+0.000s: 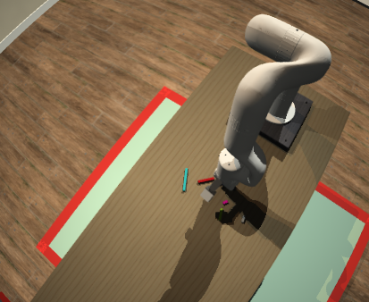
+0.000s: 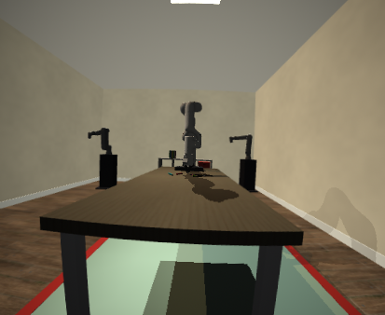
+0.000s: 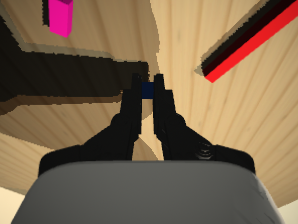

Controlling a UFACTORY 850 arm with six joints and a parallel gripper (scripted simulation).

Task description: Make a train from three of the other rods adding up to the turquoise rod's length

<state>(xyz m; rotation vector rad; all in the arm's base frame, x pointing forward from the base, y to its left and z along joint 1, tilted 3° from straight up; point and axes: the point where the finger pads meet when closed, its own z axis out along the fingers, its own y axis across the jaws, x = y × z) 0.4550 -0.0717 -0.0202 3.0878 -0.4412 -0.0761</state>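
Now: hand 2 cm above the blue rod. From my hand the other things lie so: red rod 8 cm to the right, 3 cm below, 1 cm ahead; then lime rod 12 cm ahead, 4 cm to the left, 3 cm below; then magenta rod 6 cm ahead, 4 cm to the left, 3 cm below.
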